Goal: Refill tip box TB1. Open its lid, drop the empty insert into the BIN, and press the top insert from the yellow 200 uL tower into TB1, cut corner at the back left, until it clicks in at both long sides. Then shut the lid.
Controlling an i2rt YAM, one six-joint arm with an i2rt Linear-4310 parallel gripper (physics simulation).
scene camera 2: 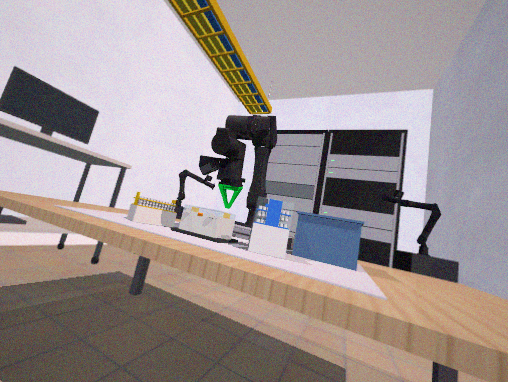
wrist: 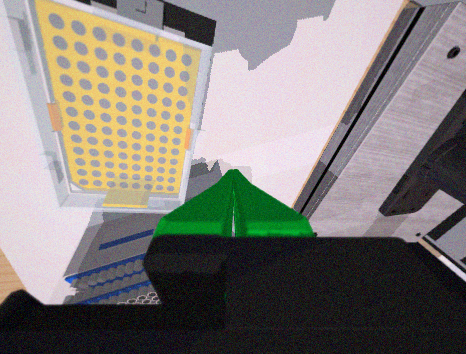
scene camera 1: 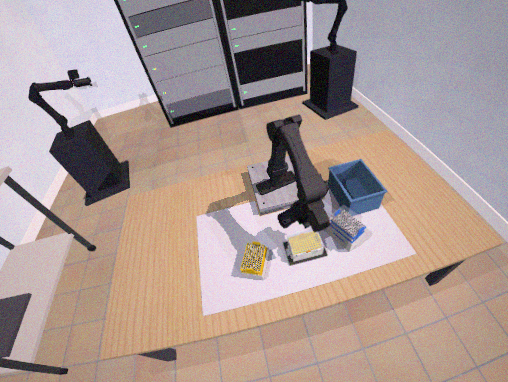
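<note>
TB1 (scene camera 1: pixel 306 248) (scene camera 2: pixel 207 223) (wrist: pixel 191 165) stands in a dark holder on the white mat. Its clear lid appears shut over a yellow insert (scene camera 1: pixel 304 243) (wrist: pixel 120 107), whose grey round holes show through it. My gripper (scene camera 2: pixel 228 206) (wrist: pixel 233 177) is shut with its green fingertips together and nothing between them. It hangs above and beside TB1; its fingers are hidden in scene camera 1. The yellow tower (scene camera 1: pixel 254 259) (scene camera 2: pixel 152 212) stands left of TB1 in scene camera 1, with a yellow insert on top. The blue BIN (scene camera 1: pixel 369 201) (scene camera 2: pixel 327 242) stands at the right, beyond the blue tower.
The blue-topped tower (scene camera 1: pixel 348 226) (scene camera 2: pixel 270 227) (wrist: pixel 120 275) stands right of TB1 in scene camera 1, between it and the BIN. The metal base plate (scene camera 1: pixel 270 203) (wrist: pixel 395 100) of my arm lies behind the white mat (scene camera 1: pixel 220 295). The wooden table (scene camera 1: pixel 150 280) extends around them.
</note>
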